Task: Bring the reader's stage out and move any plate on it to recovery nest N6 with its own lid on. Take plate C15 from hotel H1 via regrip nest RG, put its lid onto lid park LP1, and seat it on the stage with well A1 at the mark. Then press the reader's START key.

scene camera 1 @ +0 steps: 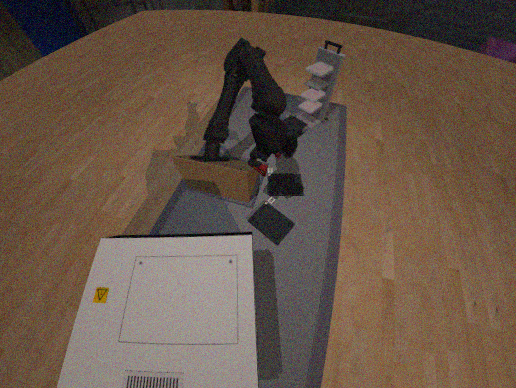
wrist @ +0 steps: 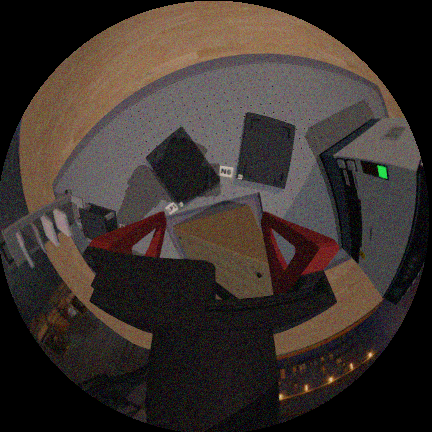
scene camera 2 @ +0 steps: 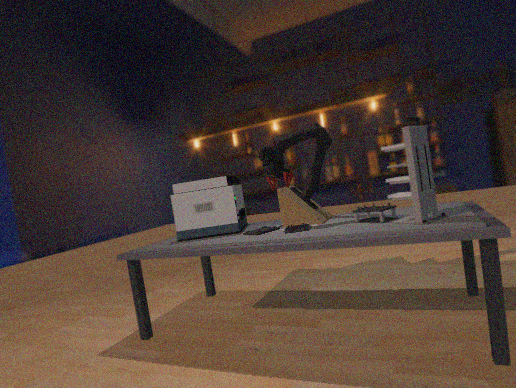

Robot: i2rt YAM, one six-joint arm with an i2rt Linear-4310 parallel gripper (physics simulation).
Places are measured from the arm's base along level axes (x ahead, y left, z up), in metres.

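Pixels of known places: gripper, fingertip midpoint: [scene camera 1: 271,166] [wrist: 213,216] [scene camera 2: 280,189]; arm's base, link origin: [scene camera 1: 211,159] [scene camera 2: 303,198].
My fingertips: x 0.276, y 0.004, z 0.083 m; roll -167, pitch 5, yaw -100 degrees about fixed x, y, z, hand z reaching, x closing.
Observation:
Ahead of a thing's pixels: the offset from my fingertips to its top centre. "spot": to the spot under its first point. Level surfaces: height alone.
My gripper [scene camera 1: 269,162] [scene camera 2: 280,183] [wrist: 213,216] is open and empty, above the arm's wooden base. The reader {dx -0.034, dy -0.514, dz +0.118 m} [scene camera 1: 190,300] [scene camera 2: 205,212] [wrist: 387,215] is a white box with a green display {spot: dx +0.034, dy -0.279, dz -0.012 m} [wrist: 382,172]; no stage shows outside it. Nest N6 {dx +0.063, dy -0.119, dz -0.194 m} [scene camera 1: 271,223] [wrist: 267,150] is a dark rectangle near the reader and bears no plate. Lid park LP1 {dx +0.054, dy +0.090, dz -0.192 m} [scene camera 1: 290,185] [wrist: 182,165] lies beside it, without a lid. Hotel H1 [scene camera 1: 337,67] [scene camera 2: 422,175] holds pale plates [scene camera 1: 313,95] [wrist: 62,222]; their labels are unreadable. The dark regrip nest RG {dx -0.047, dy +0.455, dz -0.136 m} [scene camera 2: 375,207] [wrist: 97,220] stands beside the hotel.
The wooden base block [scene camera 1: 220,180] [scene camera 2: 300,210] [wrist: 225,240] carries the arm, between the reader and the hotel. The grey table top {dz -0.212 m} [scene camera 1: 310,225] [wrist: 210,100] has a raised-looking purple-grey edge [scene camera 1: 336,200]. The arm's shadow falls near LP1 in the wrist view.

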